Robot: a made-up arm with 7 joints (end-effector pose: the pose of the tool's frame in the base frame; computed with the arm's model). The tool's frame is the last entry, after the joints. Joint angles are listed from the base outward.
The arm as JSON. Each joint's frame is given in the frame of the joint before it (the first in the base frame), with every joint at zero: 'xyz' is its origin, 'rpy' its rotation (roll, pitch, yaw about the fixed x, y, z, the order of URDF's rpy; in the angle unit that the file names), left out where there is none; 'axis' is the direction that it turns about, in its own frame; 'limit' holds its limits. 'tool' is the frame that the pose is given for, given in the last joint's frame.
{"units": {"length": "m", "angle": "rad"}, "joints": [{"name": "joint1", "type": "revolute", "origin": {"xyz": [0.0, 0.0, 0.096], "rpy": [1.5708, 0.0, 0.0]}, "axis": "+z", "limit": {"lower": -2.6, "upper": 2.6}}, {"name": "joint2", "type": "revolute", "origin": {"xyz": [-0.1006, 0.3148, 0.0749], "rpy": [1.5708, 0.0, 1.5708]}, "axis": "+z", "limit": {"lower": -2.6, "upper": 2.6}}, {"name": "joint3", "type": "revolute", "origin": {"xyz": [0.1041, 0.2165, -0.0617], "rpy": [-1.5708, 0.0, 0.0]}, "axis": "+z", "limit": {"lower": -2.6, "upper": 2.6}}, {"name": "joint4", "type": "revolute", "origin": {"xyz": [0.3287, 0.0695, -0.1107], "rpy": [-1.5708, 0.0, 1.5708]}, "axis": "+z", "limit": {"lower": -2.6, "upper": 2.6}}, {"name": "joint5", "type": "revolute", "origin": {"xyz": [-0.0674, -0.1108, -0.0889], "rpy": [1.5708, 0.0, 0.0]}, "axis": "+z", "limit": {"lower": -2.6, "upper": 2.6}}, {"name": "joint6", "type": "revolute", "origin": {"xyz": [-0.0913, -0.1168, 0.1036], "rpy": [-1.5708, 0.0, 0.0]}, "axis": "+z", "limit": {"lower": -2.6, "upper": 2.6}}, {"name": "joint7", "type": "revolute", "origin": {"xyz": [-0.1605, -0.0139, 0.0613], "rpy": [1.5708, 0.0, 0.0]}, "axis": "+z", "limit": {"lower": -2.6, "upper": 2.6}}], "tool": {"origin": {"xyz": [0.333, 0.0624, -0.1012], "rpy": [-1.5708, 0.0, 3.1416]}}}
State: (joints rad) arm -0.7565 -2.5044 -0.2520 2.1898 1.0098 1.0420 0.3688
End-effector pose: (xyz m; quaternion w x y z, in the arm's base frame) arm -0.2203 0.4817 0.2916 0.1643 0.0404 0.9700 -0.1745
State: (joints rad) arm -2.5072 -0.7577 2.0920 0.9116 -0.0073 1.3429 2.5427
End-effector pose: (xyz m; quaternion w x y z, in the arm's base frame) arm 0.5549 -0.9077 -0.2066 0.4824 -0.6908 -0.5197 -0.1411
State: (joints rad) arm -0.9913 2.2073 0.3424 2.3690 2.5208 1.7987 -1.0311
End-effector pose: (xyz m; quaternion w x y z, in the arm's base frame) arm 0.0800 -0.4904 0.4509 0.1320 -0.3510 -0.0136 -0.9269
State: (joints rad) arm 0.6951 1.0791 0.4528 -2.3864 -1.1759 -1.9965 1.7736
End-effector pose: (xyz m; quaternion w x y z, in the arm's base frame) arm -0.4219 -0.6500 0.1706 0.1538 0.1055 0.2317 0.9547
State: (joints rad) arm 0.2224 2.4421 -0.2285 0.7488 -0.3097 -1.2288 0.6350
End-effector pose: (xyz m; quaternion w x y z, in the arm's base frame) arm -0.3004 -0.1081 -0.1461 0.1041 0.9724 -0.2005 0.0589
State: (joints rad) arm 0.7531 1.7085 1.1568 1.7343 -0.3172 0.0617 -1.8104
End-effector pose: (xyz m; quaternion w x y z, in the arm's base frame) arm -0.5164 -0.1332 -0.6997 0.1533 -0.7664 -0.2308 -0.5795
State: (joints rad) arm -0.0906 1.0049 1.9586 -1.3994 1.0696 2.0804 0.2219
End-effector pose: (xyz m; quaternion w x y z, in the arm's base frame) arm -0.7069 0.0150 0.5632 0.1644 0.6862 -0.6840 -0.1851
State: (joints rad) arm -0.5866 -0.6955 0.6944 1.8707 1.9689 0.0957 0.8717
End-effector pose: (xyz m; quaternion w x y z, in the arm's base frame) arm -0.1721 -0.0603 1.1884 0.1617 0.6168 0.7704 -0.0017
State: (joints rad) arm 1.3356 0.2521 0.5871 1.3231 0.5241 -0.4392 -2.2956
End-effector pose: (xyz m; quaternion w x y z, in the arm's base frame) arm -1.1828 -0.5768 -0.3090 0.8631 0.4796 0.0546 0.1485
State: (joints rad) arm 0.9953 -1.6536 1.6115 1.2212 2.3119 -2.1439 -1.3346
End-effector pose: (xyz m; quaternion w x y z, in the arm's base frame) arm -0.4553 -0.3456 0.0063 0.2469 0.0943 0.5696 0.7783
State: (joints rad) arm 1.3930 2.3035 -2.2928 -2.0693 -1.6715 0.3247 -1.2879
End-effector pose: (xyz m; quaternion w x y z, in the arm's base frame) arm -0.4903 -0.3226 0.3138 0.2252 0.7792 0.5517 -0.1945
